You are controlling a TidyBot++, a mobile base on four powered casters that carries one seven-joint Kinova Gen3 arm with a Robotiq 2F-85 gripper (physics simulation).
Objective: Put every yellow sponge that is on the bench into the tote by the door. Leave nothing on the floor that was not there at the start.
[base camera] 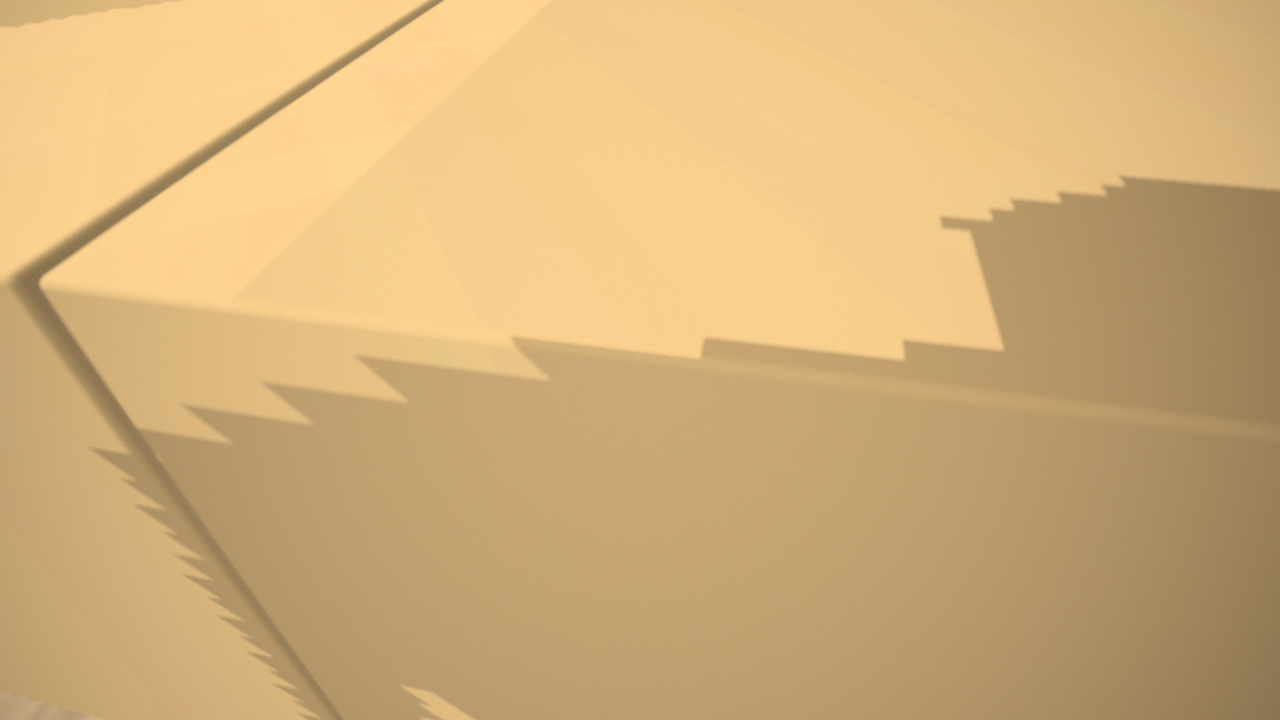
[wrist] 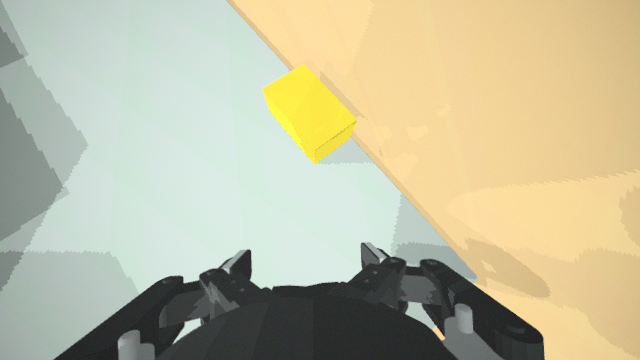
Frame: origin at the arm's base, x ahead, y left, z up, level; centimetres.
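Seen in the pictures: gripper, between the fingertips: (wrist: 307, 258).
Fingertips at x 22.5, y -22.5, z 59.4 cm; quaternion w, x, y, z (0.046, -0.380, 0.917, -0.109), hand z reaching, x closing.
Observation:
A point is followed by its place in that frame.
A yellow sponge (wrist: 310, 110) @(x 32.9, y -34.1, z 56.2 cm), a plain block, lies at the upper middle of the wrist view, on the pale green-white surface beside its edge with the tan surface. My gripper (wrist: 307, 258) @(x 22.5, y -22.5, z 59.4 cm) is open at the bottom of the wrist view, with its fingers wide apart and no object between them. The sponge is beyond the fingertips, apart from them. The tote does not show in either view. The gripper and the sponge do not show in the base camera view.
The pale surface (wrist: 175, 175) @(x 40.9, y -17.9, z 51.7 cm) fills the left and middle of the wrist view; the tan surface (wrist: 525, 125) @(x 18.3, y -37.1, z 66.1 cm) lies to the right past a diagonal edge. Tan panels (base camera: 626, 179) @(x 24.6, y -0.1, z -12.7 cm) with dark seams and jagged shadows fill the base camera view at close range.

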